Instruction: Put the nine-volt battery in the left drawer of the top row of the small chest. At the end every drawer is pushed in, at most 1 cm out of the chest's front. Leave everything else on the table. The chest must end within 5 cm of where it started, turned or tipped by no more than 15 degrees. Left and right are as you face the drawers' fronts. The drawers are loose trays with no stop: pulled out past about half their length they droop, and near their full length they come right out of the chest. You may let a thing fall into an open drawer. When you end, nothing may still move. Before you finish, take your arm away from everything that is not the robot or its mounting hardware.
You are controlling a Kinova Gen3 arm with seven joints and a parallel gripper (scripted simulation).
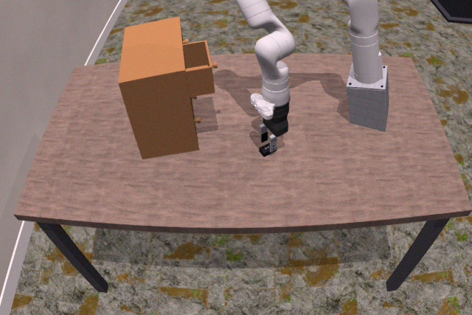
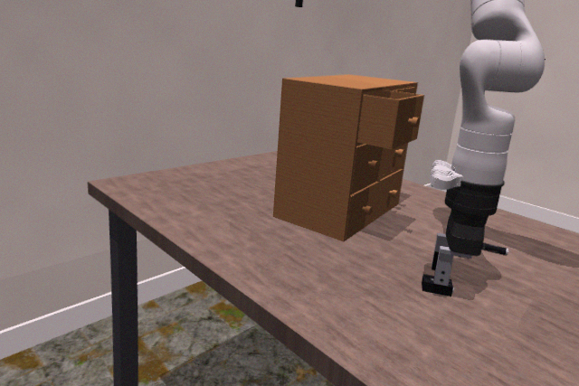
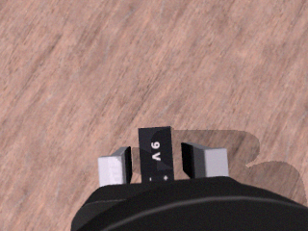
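Right now my hand is 3 cm above the black nine-volt battery and 1 cm past it. Round my hand: black cylindrical cell (23 cm to the right, 4 cm below, 1 cm behind).
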